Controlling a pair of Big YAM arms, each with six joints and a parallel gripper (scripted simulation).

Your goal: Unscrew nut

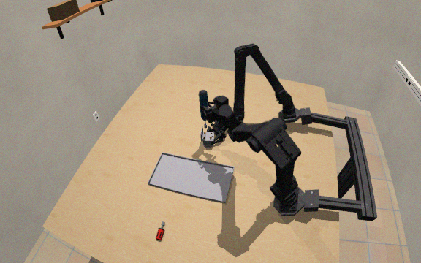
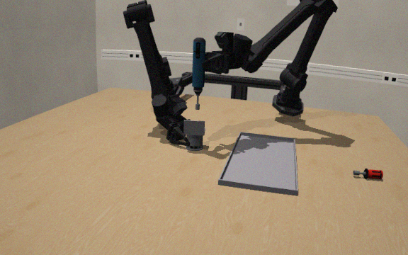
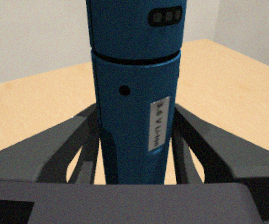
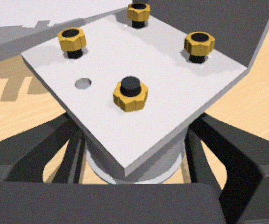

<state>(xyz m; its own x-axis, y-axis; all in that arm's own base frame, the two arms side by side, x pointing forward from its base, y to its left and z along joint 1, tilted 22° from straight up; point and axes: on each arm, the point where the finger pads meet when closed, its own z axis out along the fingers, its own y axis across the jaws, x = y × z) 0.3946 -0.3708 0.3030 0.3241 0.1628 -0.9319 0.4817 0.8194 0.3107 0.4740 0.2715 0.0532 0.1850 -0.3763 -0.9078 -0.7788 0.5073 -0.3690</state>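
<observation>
Now: right hand 50 mm below the grey bracket. The rest, counted from my right hand: shallow grey tray 250 mm to the left, 40 mm ahead, 20 mm below; small red-handled screwdriver 590 mm to the left, 90 mm ahead, 10 mm below.
</observation>
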